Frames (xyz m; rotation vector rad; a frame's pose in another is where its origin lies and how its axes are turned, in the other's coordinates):
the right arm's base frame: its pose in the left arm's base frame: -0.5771 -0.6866 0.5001 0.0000 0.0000 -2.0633
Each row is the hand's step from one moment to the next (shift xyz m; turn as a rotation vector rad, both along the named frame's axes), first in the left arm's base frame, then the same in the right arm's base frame.
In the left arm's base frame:
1: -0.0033 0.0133 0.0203 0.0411 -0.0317 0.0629
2: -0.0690 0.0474 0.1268 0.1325 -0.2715 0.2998
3: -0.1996 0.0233 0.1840 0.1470 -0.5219 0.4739
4: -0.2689 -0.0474 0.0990 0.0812 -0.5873 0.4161
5: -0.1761 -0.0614 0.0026 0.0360 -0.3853 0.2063
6: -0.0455 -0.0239 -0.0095 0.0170 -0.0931 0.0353
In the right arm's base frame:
1: -0.0102 -0.0092 0.0203 0.0085 0.0512 0.0629
2: -0.0091 -0.0832 0.1268 0.1766 0.2451 0.2998
3: 0.0738 -0.1869 0.1840 0.3904 0.3763 0.4739
4: 0.1689 -0.2145 0.0990 0.4791 0.3492 0.4161
5: 0.1374 -0.1261 0.0026 0.3225 0.2139 0.2063
6: 0.0426 -0.0288 -0.0095 0.0740 0.0590 0.0353

